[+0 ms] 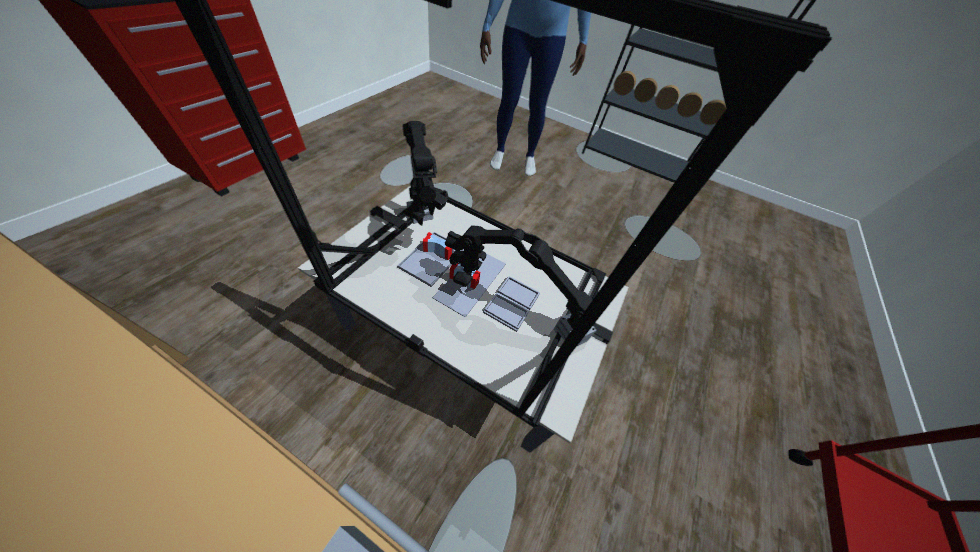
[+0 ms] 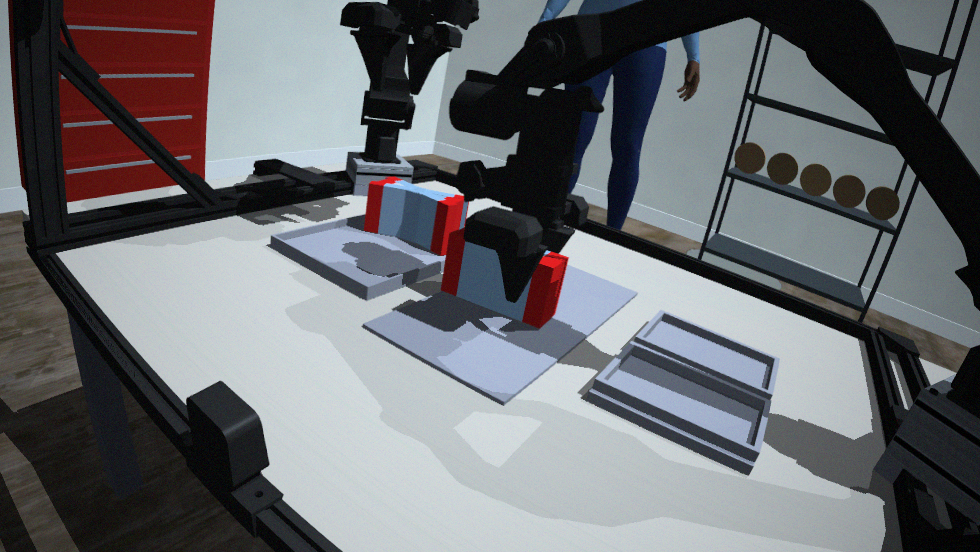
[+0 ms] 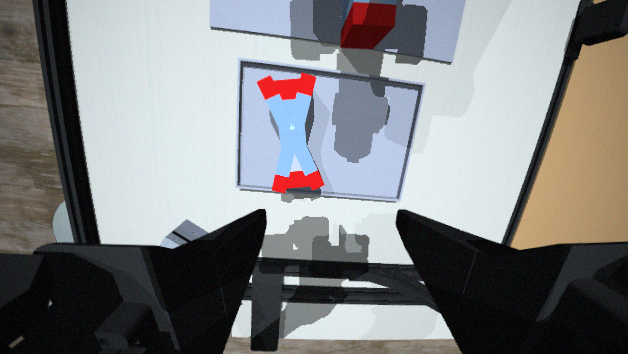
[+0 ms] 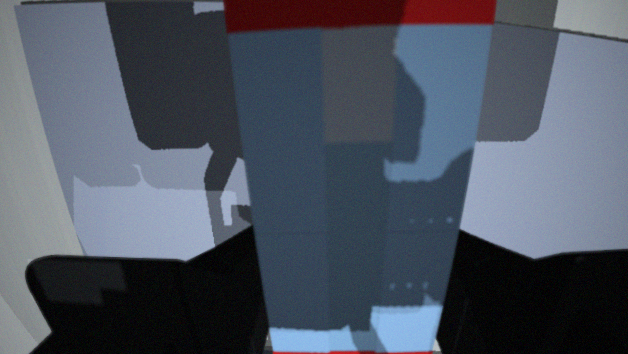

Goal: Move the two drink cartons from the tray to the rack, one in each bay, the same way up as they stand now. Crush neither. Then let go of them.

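Frame: origin at the left arm's base, x ahead, y left, z up, level; metres.
Seen in the pictures: left gripper, fingertip midpoint: [image 1: 426, 220] [image 2: 396, 93] [image 3: 331, 216]; right gripper, fingertip midpoint: [image 1: 469, 279] [image 2: 520, 294] [image 4: 343, 218]; left arm's base at its link origin: [image 2: 379, 158].
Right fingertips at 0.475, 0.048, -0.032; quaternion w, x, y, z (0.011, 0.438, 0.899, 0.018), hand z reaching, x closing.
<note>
Pixels of each thing's middle, then the offset from my right fingertips to it, as dx, dy, dz.
- shallow grey tray at the middle of its body: [image 2: 390, 243] [image 3: 327, 136] [image 1: 432, 257] -0.184, -0.095, -0.016
- second carton at the middle of its body: [image 4: 346, 176] [image 2: 503, 274] [image 1: 464, 275] -0.019, -0.015, +0.014
- grey rack at the middle of its body: [image 2: 698, 376] [image 1: 513, 301] +0.163, +0.124, -0.014
A waisted drink carton with a blue middle and red ends [image 1: 436, 244] [image 2: 405, 212] [image 3: 292, 125] stands along one side of the shallow grey tray [image 2: 322, 267] [image 3: 413, 140]. My left gripper [image 1: 426, 216] [image 2: 396, 87] [image 3: 331, 216] is open and empty, raised beyond the tray. The second carton [image 1: 475, 279] [image 2: 483, 277] [image 3: 367, 27] [image 4: 357, 115] is between the fingers of my right gripper [image 2: 526, 274] [image 4: 343, 218], which is shut on its blue middle. It is upright and low over the flat plate; whether it touches is unclear. Both bays of the grey rack [image 1: 500, 320] [image 2: 675, 423] are empty.
The thin flat plate [image 1: 458, 303] [image 2: 500, 370] [image 3: 250, 17] lies between tray and rack. A dark frame edges the table, with a black block [image 2: 226, 432] at its near side. My right arm [image 1: 548, 264] [image 2: 658, 34] reaches across above the rack side.
</note>
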